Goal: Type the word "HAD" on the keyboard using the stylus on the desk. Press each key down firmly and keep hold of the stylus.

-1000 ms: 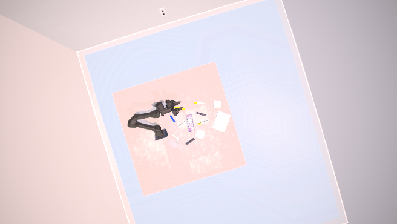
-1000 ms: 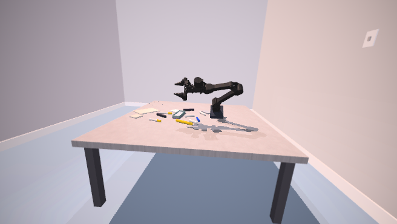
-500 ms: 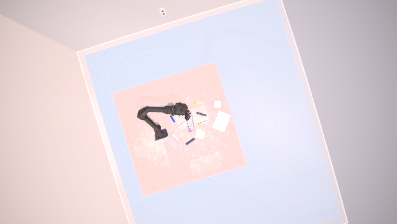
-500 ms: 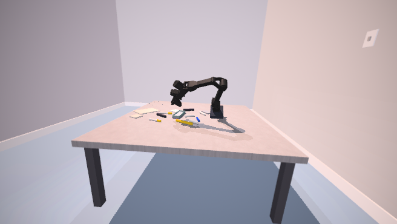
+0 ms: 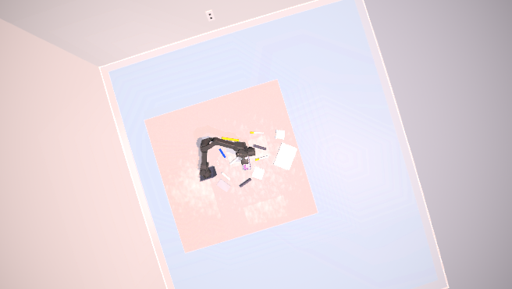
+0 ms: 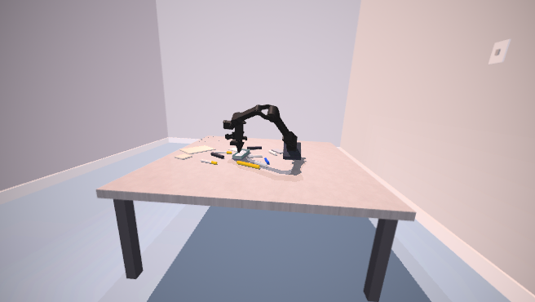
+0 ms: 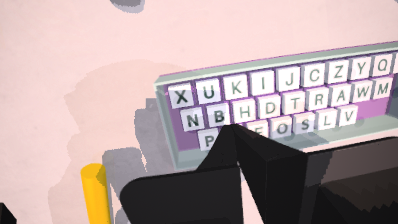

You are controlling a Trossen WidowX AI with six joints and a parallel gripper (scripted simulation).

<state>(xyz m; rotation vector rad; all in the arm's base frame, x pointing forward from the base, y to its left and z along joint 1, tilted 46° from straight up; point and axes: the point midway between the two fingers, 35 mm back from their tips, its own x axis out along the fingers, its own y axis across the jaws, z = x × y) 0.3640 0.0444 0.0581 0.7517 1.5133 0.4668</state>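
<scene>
The blue stylus is 19 cm behind my gripper tip, 3 cm to the left of it and 3 cm below it.
</scene>
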